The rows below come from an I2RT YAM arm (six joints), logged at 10 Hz.
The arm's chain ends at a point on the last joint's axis. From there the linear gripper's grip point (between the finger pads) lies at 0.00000 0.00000 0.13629 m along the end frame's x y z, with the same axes.
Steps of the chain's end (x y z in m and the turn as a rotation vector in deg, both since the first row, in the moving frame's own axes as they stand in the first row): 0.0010, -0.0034, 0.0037, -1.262, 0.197, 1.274; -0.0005, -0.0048, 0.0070, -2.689, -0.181, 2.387; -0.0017, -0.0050, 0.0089, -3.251, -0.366, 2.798; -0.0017, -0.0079, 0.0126, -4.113, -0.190, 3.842; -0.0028, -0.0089, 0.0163, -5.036, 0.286, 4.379; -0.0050, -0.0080, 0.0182, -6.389, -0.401, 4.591
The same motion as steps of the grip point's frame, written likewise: 0.0014, -0.0004, 0.0037, -1.262, 0.197, 1.274; -0.0011, 0.0016, 0.0068, -2.689, -0.181, 2.387; -0.0028, 0.0027, 0.0087, -3.251, -0.366, 2.798; -0.0025, 0.0019, 0.0122, -4.113, -0.190, 3.842; -0.0026, 0.0031, 0.0158, -5.036, 0.286, 4.379; -0.0066, 0.0071, 0.0174, -6.389, -0.401, 4.591
